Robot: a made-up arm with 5 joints.
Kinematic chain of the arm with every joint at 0, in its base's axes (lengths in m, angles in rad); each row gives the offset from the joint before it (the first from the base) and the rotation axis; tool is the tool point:
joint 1: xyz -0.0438 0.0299 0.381 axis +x
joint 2: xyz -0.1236 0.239 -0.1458 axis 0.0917 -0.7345 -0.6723
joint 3: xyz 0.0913 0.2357 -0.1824 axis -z
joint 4: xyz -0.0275 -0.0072 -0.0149 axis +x
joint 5: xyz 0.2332 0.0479 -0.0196 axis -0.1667 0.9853 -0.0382
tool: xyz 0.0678 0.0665 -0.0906
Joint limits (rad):
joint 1: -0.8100..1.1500
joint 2: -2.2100..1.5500
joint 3: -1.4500..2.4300
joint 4: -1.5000..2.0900
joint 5: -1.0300..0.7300
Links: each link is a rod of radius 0.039 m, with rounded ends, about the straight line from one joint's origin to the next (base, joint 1, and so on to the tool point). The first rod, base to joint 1, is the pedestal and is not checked.
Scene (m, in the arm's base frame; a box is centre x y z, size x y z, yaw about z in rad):
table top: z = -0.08
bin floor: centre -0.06 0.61 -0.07 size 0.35 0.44 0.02 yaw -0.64
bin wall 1: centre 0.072 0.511 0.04 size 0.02 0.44 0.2 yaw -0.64
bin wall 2: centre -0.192 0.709 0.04 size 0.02 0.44 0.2 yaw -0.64
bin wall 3: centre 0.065 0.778 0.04 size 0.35 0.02 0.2 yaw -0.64
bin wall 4: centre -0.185 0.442 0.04 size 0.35 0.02 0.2 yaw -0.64
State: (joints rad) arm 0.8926 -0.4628 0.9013 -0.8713 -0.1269
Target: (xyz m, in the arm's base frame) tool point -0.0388 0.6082 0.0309
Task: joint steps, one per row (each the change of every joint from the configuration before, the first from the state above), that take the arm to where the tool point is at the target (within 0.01 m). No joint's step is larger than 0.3 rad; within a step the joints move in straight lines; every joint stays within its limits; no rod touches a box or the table.
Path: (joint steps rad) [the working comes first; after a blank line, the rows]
Joints at the target: 0.4927 -0.5115 0.7367 -0.7971 -0.1516
Straight joint move there: clear.

1: -0.2000 -0.0243 -0.0823 0.0371 -0.0123
2: -0.1999 -0.0244 -0.0823 0.0371 -0.0124

